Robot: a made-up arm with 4 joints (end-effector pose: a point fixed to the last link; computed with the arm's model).
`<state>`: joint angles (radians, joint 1 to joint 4).
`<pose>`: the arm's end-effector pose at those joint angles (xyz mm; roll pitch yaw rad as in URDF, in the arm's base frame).
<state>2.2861 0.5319 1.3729 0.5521</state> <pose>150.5 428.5 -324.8 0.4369 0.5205 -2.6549</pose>
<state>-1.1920 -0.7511 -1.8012 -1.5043</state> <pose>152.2 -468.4 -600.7 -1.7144 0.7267 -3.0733</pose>
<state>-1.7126 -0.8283 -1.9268 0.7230</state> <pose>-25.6 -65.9 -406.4 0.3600 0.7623 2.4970</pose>
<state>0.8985 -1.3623 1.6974 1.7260</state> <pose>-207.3 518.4 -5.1 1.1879 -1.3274 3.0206</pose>
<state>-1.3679 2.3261 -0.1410 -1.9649</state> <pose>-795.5 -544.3 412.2 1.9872 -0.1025 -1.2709</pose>
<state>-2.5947 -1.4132 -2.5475 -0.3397</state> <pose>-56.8 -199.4 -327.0 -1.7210 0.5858 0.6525</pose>
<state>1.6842 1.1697 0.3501 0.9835</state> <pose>694.2 429.6 2.1 -0.1632 0.3213 1.8258</pose>
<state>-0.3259 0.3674 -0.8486 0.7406</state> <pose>21.5 -655.7 -271.2 0.4915 -0.2729 -1.1401</pose>
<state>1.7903 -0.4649 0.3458 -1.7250</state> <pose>-385.7 111.8 -391.5 -1.2841 -0.1525 2.1019</pose>
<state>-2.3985 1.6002 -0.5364 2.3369</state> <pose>-897.4 566.1 324.5 0.7319 -0.5362 -2.3810</pose>
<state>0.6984 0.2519 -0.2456 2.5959</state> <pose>603.5 -219.9 -722.7 2.3513 -0.0606 0.4602</pose>
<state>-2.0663 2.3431 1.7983 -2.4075</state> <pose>-616.0 498.8 661.6 0.5066 0.7724 2.3257</pose>
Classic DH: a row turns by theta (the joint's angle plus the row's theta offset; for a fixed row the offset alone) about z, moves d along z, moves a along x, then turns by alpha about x. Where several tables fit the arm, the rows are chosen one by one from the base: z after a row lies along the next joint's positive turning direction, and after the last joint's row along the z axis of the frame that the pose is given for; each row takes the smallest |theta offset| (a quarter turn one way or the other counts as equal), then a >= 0, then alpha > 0; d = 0 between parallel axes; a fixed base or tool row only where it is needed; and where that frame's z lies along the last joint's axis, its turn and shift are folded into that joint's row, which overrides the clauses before.
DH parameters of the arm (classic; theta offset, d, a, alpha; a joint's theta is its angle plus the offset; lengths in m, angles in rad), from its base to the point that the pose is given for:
joint 1: -1.5708 0.0762 0.2074 1.5708
joint 2: 0 -0.1731 0.1027 -1.5708
joint 3: 0 -0.6436 -0.1178 -1.5708
joint 4: 0 0.1521 0.0127 1.5708
tool (fixed): 1.5708 0.2463 0 0

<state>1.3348 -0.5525 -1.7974 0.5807</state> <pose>203.3 66.0 -430.7 0.4431 0.5368 -0.5005</pose>
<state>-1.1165 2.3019 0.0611 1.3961</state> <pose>-318.6 -525.8 649.6 -0.9067 0.0455 -1.1573</pose>
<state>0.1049 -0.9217 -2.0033 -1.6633</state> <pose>429.7 121.2 -632.4 -2.1680 0.8085 -2.1181</pose>
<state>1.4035 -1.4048 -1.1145 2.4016</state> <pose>-530.7 297.7 -314.5 -2.6741 1.0873 1.0788</pose>
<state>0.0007 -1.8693 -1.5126 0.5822</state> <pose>153.6 293.2 -37.8 -2.7462 1.2668 1.3759</pose>
